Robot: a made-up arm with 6 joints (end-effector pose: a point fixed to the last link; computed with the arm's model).
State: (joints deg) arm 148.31 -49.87 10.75 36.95 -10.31 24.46
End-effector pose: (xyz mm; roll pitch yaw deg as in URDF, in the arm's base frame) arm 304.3 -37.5 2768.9 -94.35 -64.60 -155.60
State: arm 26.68 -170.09 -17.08 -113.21 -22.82 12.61
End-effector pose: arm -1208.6 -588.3 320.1 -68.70 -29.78 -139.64
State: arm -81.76 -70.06 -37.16 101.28 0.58 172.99
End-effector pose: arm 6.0 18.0 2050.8 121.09 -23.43 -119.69
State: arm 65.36 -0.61 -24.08 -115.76 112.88 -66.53
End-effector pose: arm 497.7 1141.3 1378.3 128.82 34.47 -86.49
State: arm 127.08 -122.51 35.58 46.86 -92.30 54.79
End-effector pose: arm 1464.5 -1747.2 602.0 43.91 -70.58 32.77
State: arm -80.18 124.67 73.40 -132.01 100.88 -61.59
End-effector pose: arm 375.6 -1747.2 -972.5 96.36 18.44 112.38
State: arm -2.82 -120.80 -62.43 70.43 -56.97 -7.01
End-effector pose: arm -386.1 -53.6 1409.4 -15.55 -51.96 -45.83
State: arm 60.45 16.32 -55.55 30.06 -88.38 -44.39
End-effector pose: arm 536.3 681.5 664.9 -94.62 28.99 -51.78
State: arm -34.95 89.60 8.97 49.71 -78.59 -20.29
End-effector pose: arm 1193.3 -946.0 -526.6 -120.40 42.68 -134.74
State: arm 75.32 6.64 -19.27 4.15 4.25 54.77
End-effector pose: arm 503.7 1297.6 1384.8 -37.50 -2.88 101.31
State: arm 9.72 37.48 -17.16 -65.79 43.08 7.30
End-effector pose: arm 1457.8 192.8 568.3 41.14 -2.89 -55.06
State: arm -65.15 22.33 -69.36 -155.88 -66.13 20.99
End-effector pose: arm 262.7 -361.5 546.2 168.48 59.57 -52.32
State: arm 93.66 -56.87 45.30 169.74 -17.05 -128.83
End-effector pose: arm 19.6 -1264.2 2764.2 167.41 -29.38 -103.42
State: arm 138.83 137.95 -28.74 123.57 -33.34 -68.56
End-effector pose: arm 363.9 -343.9 -496.6 130.52 55.04 -42.80
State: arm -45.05 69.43 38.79 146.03 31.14 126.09
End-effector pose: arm 1700.7 -1604.1 582.8 72.75 55.02 -78.13
